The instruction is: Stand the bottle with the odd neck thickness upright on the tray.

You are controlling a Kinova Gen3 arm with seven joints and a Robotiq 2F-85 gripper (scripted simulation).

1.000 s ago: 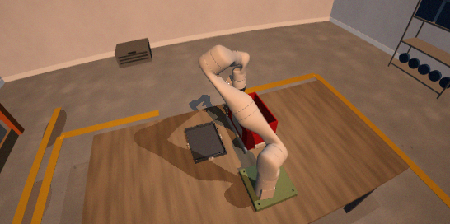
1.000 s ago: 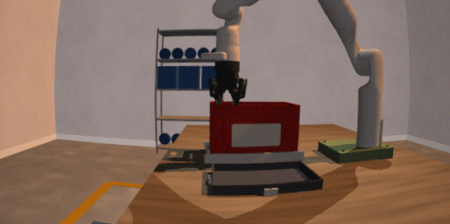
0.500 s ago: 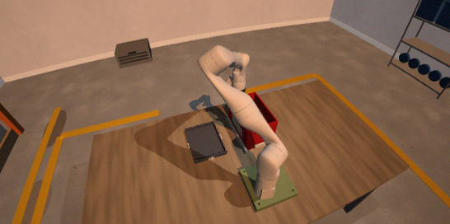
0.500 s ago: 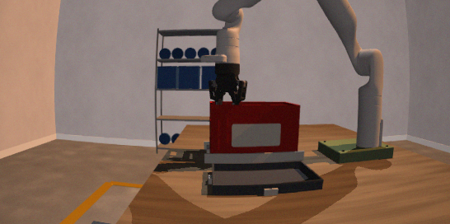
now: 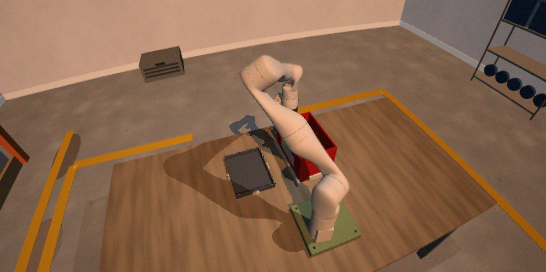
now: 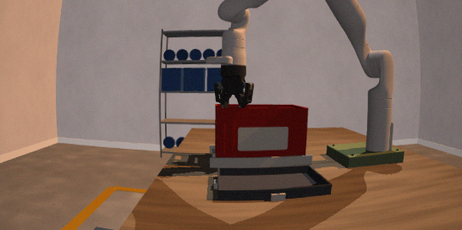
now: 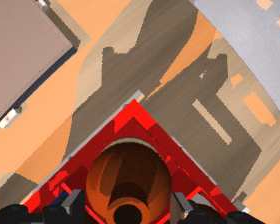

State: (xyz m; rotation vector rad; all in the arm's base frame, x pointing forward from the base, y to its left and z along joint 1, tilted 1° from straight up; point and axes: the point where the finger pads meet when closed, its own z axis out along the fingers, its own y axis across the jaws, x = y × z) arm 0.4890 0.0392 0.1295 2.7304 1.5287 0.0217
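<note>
My hand is 70 mm past the red crate, 60 mm to the left of it and 70 mm above it. Also, from my hand: dark tray 130 mm behind, 220 mm to the left, 140 mm below.
</note>
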